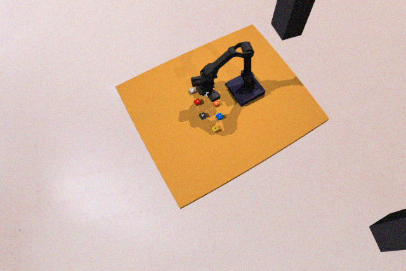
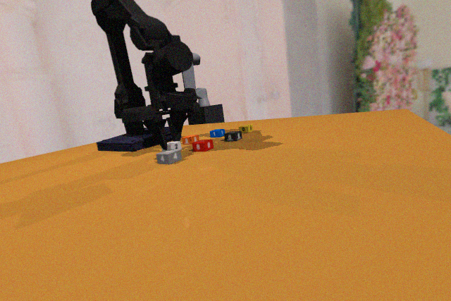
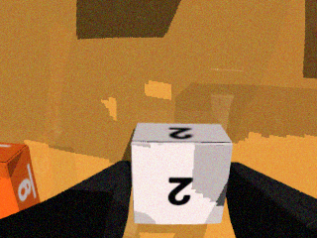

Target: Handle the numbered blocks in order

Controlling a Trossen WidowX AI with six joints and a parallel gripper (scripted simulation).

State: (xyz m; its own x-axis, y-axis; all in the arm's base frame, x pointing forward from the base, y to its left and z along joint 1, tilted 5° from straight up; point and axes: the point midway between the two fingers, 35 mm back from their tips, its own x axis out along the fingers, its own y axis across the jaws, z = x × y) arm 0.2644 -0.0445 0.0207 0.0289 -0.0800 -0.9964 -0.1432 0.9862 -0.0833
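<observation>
The white block is right at my gripper tip. From my gripper tip the other things lie so: red block (80 mm ahead, 30 mm to the left); orange block (80 mm to the left, 20 mm behind); grey block (80 mm ahead, 60 mm to the right).
</observation>
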